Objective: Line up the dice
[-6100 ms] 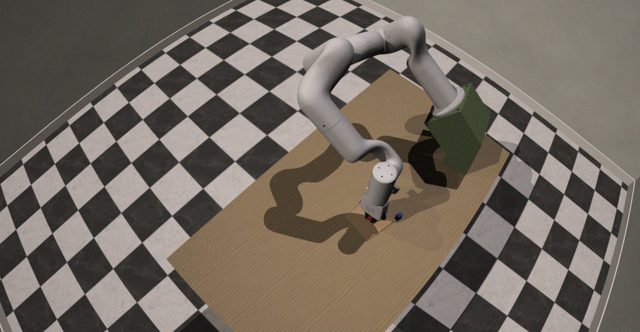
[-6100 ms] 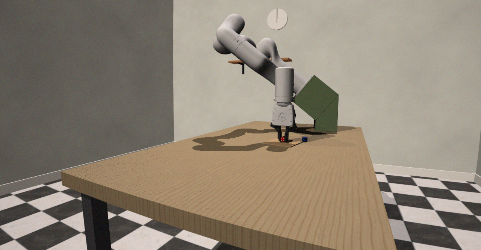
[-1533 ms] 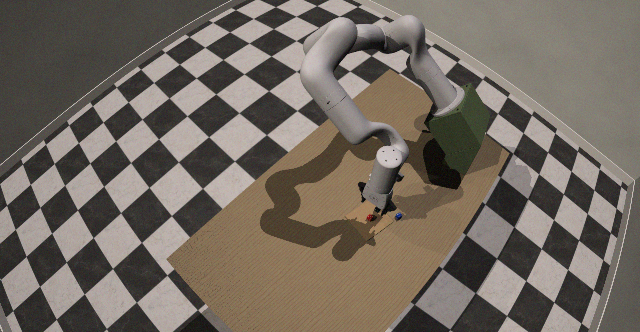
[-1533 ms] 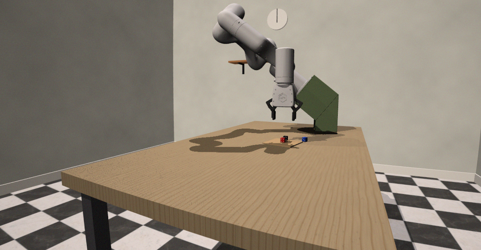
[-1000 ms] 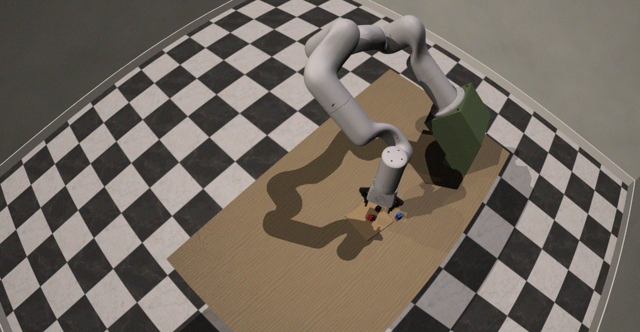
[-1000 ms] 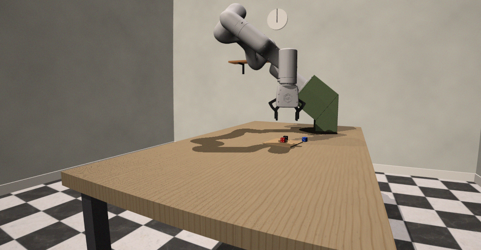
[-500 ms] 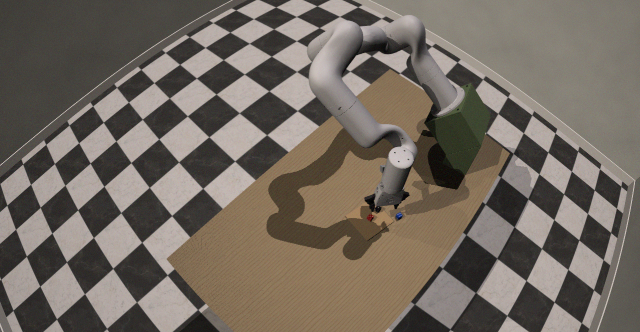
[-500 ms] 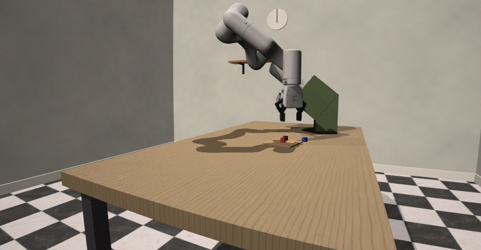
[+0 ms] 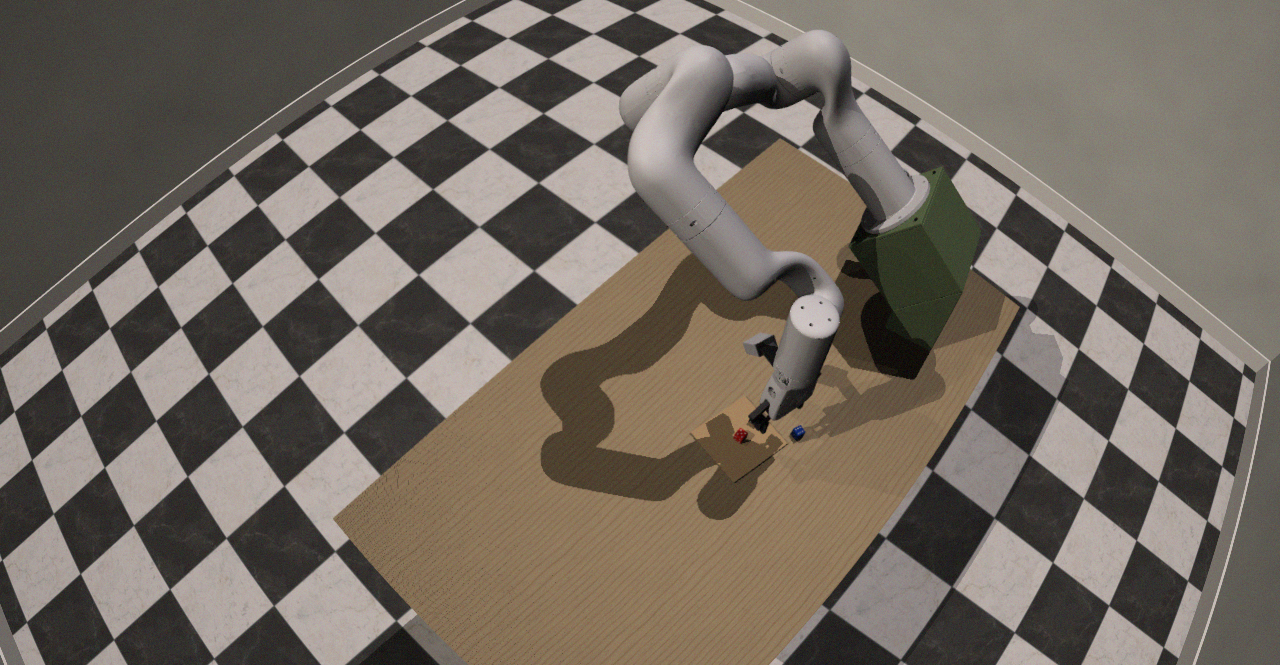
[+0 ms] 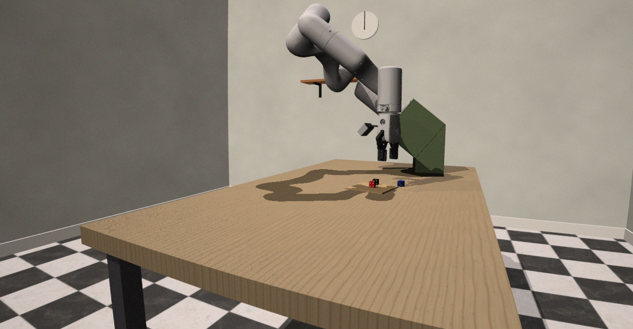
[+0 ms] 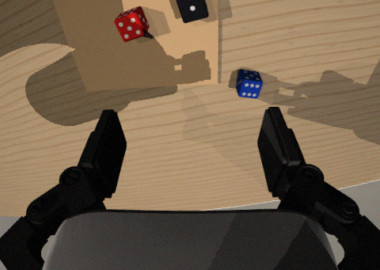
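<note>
The blue die lies 100 mm below my hand, 40 mm to the left of it and 40 mm behind it. Round my hand: tan mat 110 mm below, 40 mm to the right, 40 mm ahead; red die 90 mm below, 40 mm to the right, 40 mm ahead; black die 90 mm below, 50 mm to the right, 10 mm behind.
</note>
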